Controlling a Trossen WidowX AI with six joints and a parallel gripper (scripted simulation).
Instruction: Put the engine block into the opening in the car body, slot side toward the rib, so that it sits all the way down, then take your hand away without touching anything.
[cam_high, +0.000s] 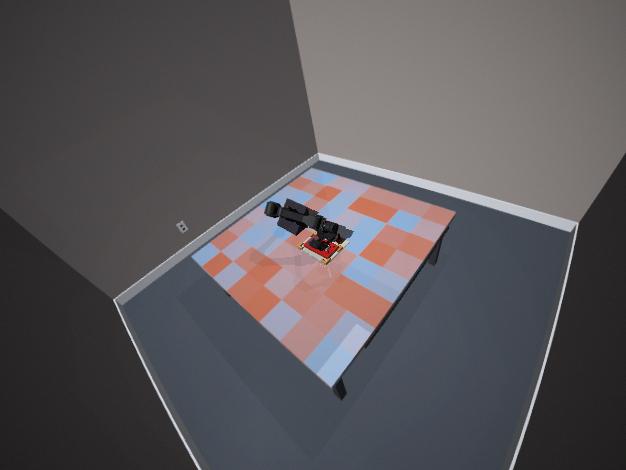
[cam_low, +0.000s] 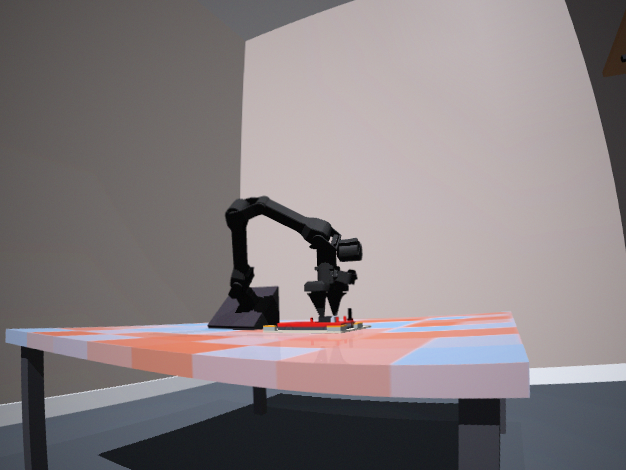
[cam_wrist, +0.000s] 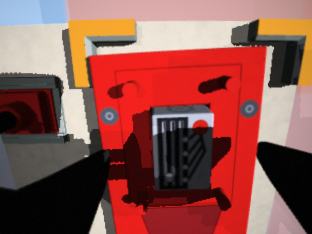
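The engine block lies 1 cm to the left of my gripper tip and 2 cm below it. From my gripper tip the other things lie so: tan board: 4 cm behind, 1 cm to the left, 3 cm below.
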